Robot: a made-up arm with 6 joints. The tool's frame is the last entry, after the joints.
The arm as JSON. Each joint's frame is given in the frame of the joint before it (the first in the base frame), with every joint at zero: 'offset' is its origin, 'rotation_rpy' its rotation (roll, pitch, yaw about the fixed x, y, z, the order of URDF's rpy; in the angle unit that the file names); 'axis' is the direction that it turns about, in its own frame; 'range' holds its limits. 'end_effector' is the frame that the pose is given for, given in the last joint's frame.
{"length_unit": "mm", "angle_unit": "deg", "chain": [
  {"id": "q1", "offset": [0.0, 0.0, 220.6], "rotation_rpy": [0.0, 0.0, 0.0], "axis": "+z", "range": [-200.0, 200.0]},
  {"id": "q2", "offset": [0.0, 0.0, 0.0], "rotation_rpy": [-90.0, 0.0, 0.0], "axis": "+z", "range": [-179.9, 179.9]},
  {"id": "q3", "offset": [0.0, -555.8, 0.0], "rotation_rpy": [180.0, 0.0, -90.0], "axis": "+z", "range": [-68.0, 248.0]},
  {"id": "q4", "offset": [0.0, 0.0, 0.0], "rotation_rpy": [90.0, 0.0, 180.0], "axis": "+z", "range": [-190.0, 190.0]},
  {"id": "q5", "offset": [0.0, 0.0, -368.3], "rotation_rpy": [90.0, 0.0, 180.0], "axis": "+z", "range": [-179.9, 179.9]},
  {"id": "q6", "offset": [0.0, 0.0, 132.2], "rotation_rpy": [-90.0, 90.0, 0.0], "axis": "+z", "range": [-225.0, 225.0]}
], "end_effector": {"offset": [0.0, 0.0, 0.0], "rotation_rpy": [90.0, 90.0, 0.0]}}
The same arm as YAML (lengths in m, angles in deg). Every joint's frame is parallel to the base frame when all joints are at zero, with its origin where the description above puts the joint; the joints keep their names.
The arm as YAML. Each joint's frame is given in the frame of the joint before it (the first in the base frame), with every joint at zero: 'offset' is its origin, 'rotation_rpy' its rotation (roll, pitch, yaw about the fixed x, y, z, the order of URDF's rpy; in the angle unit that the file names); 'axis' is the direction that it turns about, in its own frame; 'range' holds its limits. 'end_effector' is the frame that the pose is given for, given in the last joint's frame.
length_unit: m
angle_unit: deg
chain:
  - id: q1
    offset: [0.0, 0.0, 0.2206]
    rotation_rpy: [0.0, 0.0, 0.0]
    axis: [0.0, 0.0, 1.0]
    range: [-200.0, 200.0]
  - id: q2
    offset: [0.0, 0.0, 0.0]
    rotation_rpy: [0.0, 0.0, 0.0]
    axis: [0.0, 1.0, 0.0]
    range: [-179.9, 179.9]
  - id: q3
    offset: [0.0, 0.0, 0.5558]
    rotation_rpy: [0.0, 0.0, 0.0]
    axis: [0.0, -1.0, 0.0]
    range: [-68.0, 248.0]
  - id: q4
    offset: [0.0, 0.0, 0.0]
    rotation_rpy: [0.0, 0.0, 0.0]
    axis: [-1.0, 0.0, 0.0]
    range: [-190.0, 190.0]
  - id: q5
    offset: [0.3683, 0.0, 0.0]
    rotation_rpy: [0.0, 0.0, 0.0]
    axis: [0.0, -1.0, 0.0]
    range: [-179.9, 179.9]
  - id: q6
    offset: [0.0, -0.1322, 0.0]
    rotation_rpy: [0.0, 0.0, 0.0]
    axis: [-1.0, 0.0, 0.0]
    range: [-225.0, 225.0]
end_effector:
  offset: [0.0, 0.0, 0.0]
  rotation_rpy: [0.0, 0.0, 0.0]

